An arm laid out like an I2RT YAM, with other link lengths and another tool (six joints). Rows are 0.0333 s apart.
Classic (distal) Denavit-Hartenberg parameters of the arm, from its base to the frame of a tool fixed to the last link. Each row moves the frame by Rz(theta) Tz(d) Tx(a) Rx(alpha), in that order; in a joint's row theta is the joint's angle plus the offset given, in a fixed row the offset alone. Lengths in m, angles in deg.
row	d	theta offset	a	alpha
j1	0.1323	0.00	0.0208	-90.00
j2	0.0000	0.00	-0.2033	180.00
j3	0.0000	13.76	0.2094	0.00
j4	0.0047	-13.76	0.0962	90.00
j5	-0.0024	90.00	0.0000	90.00
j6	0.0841	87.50	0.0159	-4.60
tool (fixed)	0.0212	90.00	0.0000	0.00
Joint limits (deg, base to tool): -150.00..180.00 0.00..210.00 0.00..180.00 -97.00..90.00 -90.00..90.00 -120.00..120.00
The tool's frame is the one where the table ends.
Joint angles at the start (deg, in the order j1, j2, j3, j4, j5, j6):
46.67, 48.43, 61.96, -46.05, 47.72, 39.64
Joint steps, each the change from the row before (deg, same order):
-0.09, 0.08, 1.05, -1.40, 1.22, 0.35
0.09, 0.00, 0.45, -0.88, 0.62, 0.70
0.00, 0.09, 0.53, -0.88, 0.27, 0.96
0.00, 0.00, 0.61, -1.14, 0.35, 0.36
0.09, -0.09, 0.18, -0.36, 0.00, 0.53
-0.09, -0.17, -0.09, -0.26, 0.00, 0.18
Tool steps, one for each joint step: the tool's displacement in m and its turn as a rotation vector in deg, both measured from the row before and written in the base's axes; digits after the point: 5 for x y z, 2 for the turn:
-0.00100, -0.00390, 0.00311, -0.44, -0.22, -1.24
-0.00102, -0.00168, 0.00088, 0.10, -0.04, -0.68
-0.00078, -0.00118, 0.00082, 0.46, 0.07, -0.57
-0.00130, -0.00199, 0.00094, -0.19, 0.17, -0.42
-0.00073, -0.00021, 0.00047, 0.42, -0.01, -0.10
-0.00047, -0.00094, -0.00056, 0.03, 0.10, -0.16

